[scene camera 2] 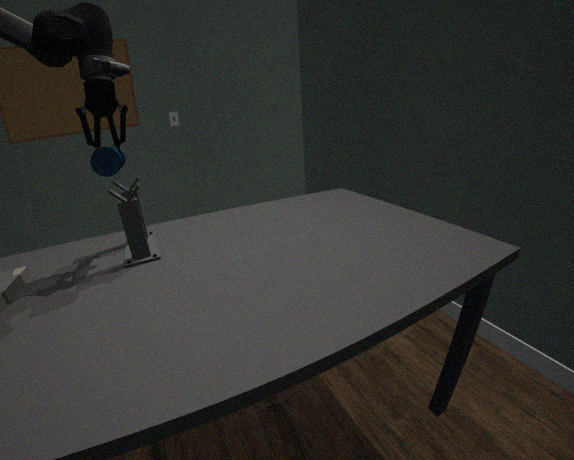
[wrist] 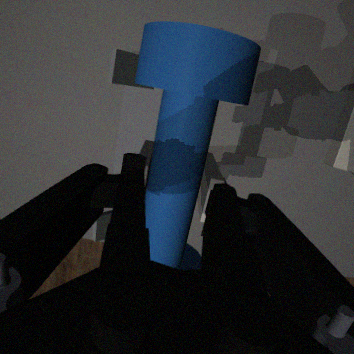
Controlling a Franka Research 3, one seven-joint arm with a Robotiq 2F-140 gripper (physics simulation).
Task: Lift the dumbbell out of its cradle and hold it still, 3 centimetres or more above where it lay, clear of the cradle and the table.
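A blue dumbbell [scene camera 2: 106, 161] [wrist: 195, 60] hangs in the air under my gripper [scene camera 2: 108, 147] [wrist: 175, 162]. The gripper is shut on its handle, with one finger on each side in the wrist view. A round end weight shows at the top of the wrist view; the other end is mostly hidden by the gripper. The grey cradle [scene camera 2: 133, 227] stands upright on the table, its forked arms below and slightly right of the dumbbell in the scene view. A visible gap of wall separates the dumbbell from the forks, and the dumbbell is high above the table [scene camera 2: 280, 300].
The cradle's flat base plate sits near the table's far edge. A pale angular object [scene camera 2: 15, 284] lies on the table at the left edge of the scene view. Shadows of the arm and cradle fall across the table. A cork board [scene camera 2: 60, 100] hangs on the wall behind the arm.
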